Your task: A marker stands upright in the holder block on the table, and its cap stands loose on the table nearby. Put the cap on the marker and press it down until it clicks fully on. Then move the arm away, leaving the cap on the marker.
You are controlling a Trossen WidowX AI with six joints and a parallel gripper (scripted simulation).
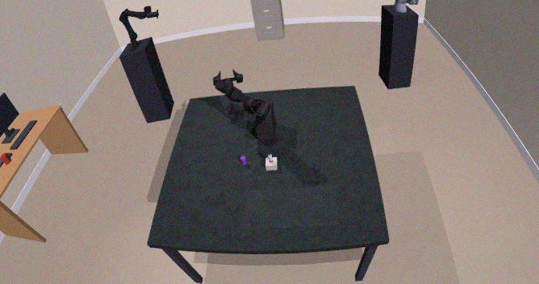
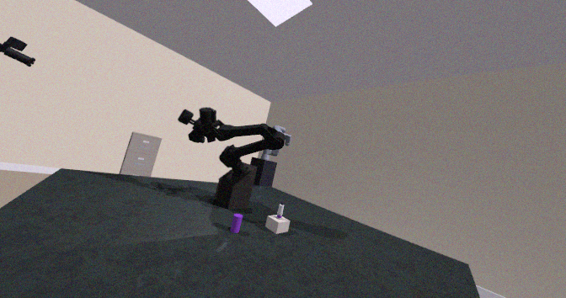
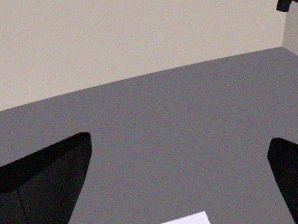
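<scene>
The marker cap is 48 cm ahead of my gripper tip, 34 cm below it and 4 cm to the left of it.
</scene>
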